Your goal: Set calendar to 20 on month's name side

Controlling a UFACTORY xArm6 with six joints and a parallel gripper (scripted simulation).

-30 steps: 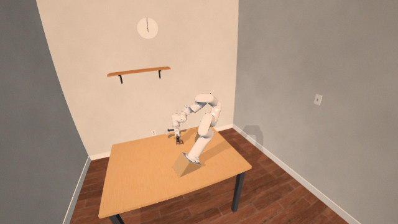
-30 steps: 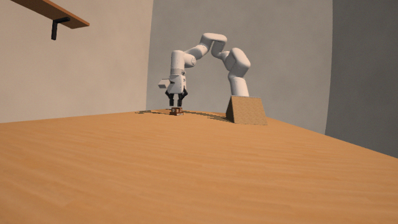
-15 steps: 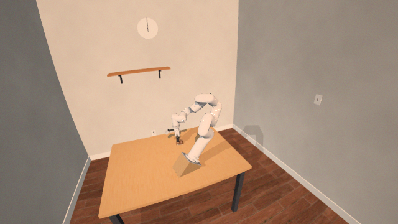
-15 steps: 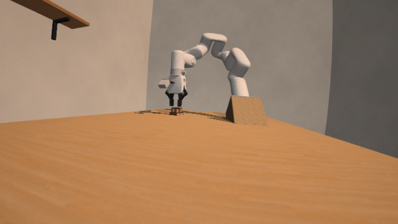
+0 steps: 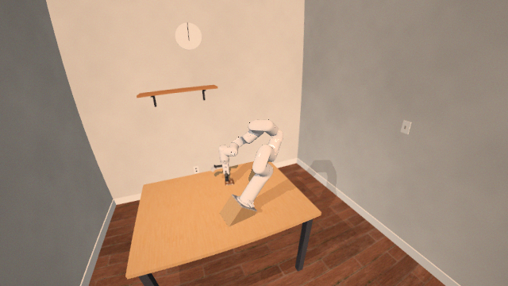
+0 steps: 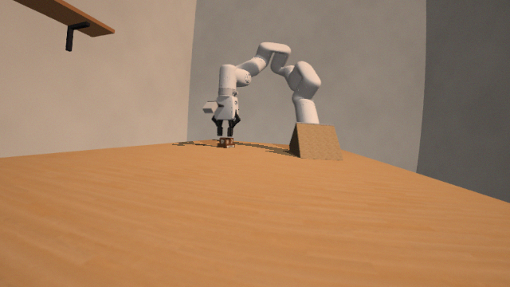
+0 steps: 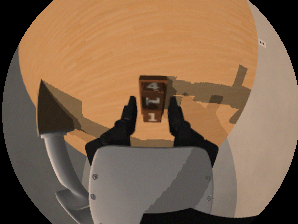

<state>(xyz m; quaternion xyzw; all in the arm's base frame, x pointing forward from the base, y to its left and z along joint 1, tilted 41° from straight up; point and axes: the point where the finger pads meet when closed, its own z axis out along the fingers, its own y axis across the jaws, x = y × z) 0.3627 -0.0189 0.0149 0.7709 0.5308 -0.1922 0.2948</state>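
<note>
The brown tray is 1 cm behind my hand, 2 cm to the right of it and 6 cm below it.
</note>
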